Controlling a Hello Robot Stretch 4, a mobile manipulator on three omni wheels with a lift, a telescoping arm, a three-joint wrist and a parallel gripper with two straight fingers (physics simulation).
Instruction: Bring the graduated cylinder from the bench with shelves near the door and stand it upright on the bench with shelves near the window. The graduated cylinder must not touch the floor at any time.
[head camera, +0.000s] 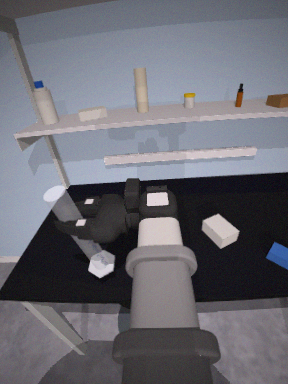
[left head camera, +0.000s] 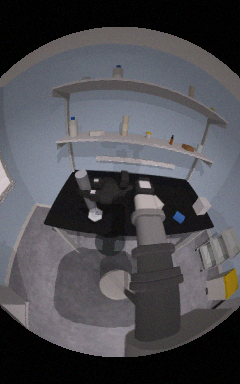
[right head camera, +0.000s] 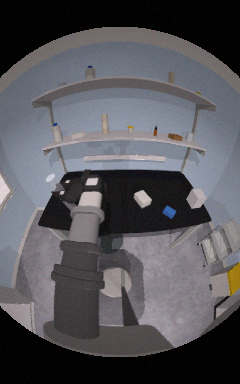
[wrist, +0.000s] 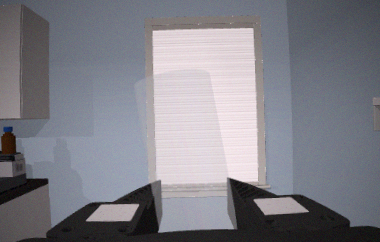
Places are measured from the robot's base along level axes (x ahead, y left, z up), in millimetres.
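Where they show: gripper, between the fingertips: (head camera: 59, 217) (left head camera: 78, 187) (right head camera: 53, 189) (wrist: 194, 196); robot's base, origin of its link: (left head camera: 115, 283) (right head camera: 114, 281).
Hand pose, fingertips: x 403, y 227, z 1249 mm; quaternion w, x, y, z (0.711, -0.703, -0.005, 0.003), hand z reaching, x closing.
Each offset is from my fingertips to the top centre of the thing. "spot": to the spot under its first point. Level surfaces: height alone.
My gripper (head camera: 70, 214) (left head camera: 87, 186) (right head camera: 56, 188) (wrist: 194, 196) is shut on the clear graduated cylinder @(dz +81, dx +13, dy -31 mm) (head camera: 62, 202) (left head camera: 83, 181) (right head camera: 50, 178) (wrist: 187, 120), one finger on each side of it. The cylinder is roughly upright, leaning a little in the wrist view, with its white hexagonal foot down. In the head view the foot appears over the left part of the black top of the bench with shelves @(dz -363 mm) (head camera: 250, 210) (left head camera: 165, 182) (right head camera: 125, 215); the gap between foot and top cannot be told. The window @(spot: dz +572, dx +122, dy +1579 mm) (wrist: 205, 50) is straight ahead in the wrist view.
A white box @(dz -304, dx +243, dy -485 mm) (head camera: 220, 230) and a blue block @(dz -322, dx +104, dy -684 mm) (head camera: 278, 255) (left head camera: 179, 217) (right head camera: 169, 212) lie on the bench right of the arm. Bottles and jars stand on the shelf @(dz +95 mm) (head camera: 175, 116) above. A left shelf post (head camera: 57, 162) rises behind the gripper. A stool (left head camera: 109, 243) is below the bench.
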